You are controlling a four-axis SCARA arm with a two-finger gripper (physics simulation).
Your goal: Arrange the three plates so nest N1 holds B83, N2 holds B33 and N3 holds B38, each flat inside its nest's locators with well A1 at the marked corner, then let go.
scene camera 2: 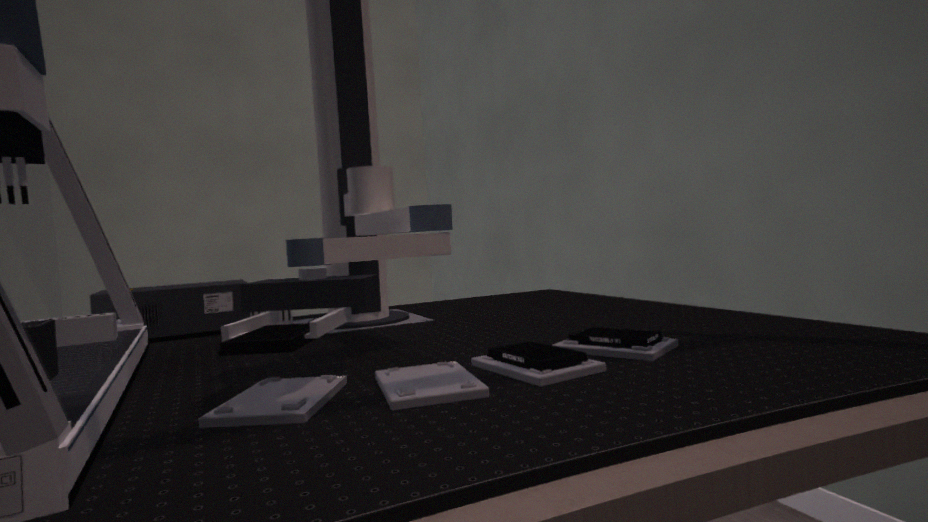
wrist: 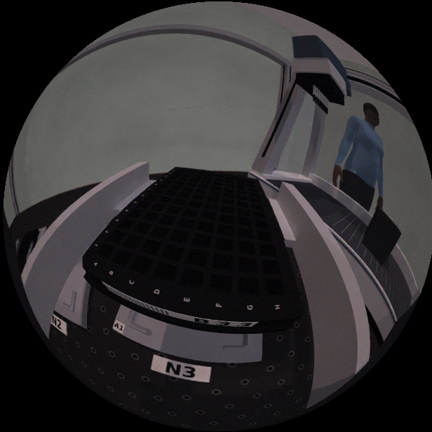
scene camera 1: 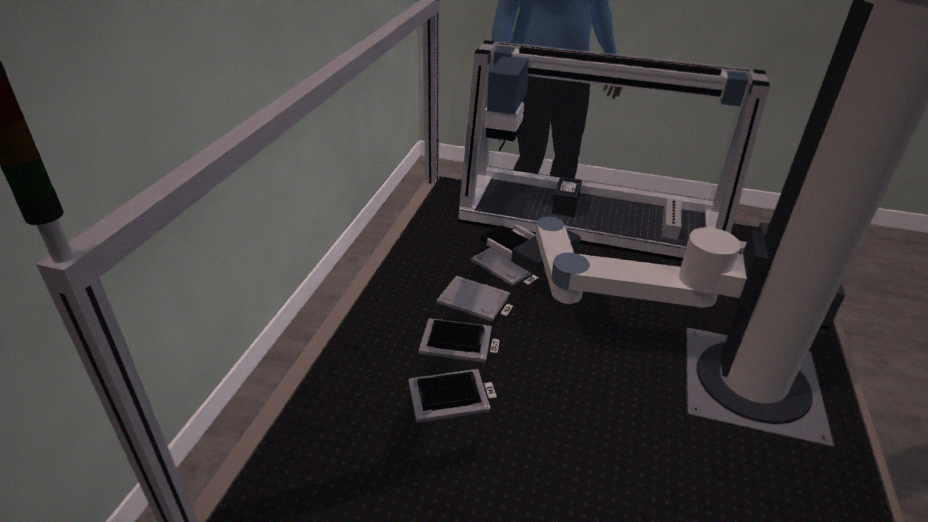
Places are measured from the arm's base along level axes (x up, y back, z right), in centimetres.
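Where they show: gripper, fingertip midpoint: (scene camera 2: 269, 332) (scene camera 1: 501, 234); arm's base at its link origin: (scene camera 2: 359, 325) (scene camera 1: 751, 384).
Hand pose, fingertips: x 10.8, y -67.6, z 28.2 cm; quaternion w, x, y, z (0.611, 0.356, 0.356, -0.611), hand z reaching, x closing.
Things, the pixels of their top centre, and the offset from my fingertips. "*": a spot on its surface instead.
- black plate B33 at its top centre: (scene camera 2: 277, 331) (scene camera 1: 507, 238) dx -0.4, dy +2.1, dz -1.2 cm
- bare grey nest N3 at its top centre: (scene camera 2: 280, 389) (scene camera 1: 505, 259) dx -7.7, dy +2.1, dz -1.2 cm
- Nest N2 at its top centre: (scene camera 2: 427, 375) (scene camera 1: 473, 294) dx -7.8, dy -2.6, dz -19.2 cm
- black plate at its top centre: (scene camera 2: 535, 350) (scene camera 1: 456, 333) dx -6.9, dy -2.4, dz -36.4 cm
- black block at a spot on its surface: (scene camera 1: 567, 198) * dx +1.6, dy +15.3, dz +23.3 cm
- white strip at a spot on its surface: (scene camera 1: 672, 218) * dx -0.2, dy +46.8, dz +24.6 cm
My gripper (scene camera 1: 510, 240) (scene camera 2: 264, 332) (wrist: 210, 180) is shut on the black plate B33 (scene camera 2: 262, 340) (wrist: 200, 235) by its long sides, raised above the table. B33's lettered edge faces the wrist camera, with row A at the left. Below it is the bare grey nest N3 (scene camera 1: 498, 267) (scene camera 2: 259, 397) (wrist: 210, 345), with its A1 mark at the near left in the wrist view. Nest N2 (scene camera 1: 473, 297) (scene camera 2: 431, 384) (wrist: 71, 299) is bare. One black plate (scene camera 1: 458, 335) (scene camera 2: 537, 355) sits in the nest beside N2, another (scene camera 1: 452, 390) (scene camera 2: 615, 336) in the end nest. Their codes are unreadable.
A gantry frame (scene camera 1: 626, 62) with a dark deck stands close behind N3, carrying a black block (scene camera 1: 567, 198) and a white strip (scene camera 1: 672, 218). The arm's column (scene camera 1: 824, 194) stands at the right in scene camera 1. A person (scene camera 1: 551, 29) (wrist: 366, 145) stands behind the gantry.
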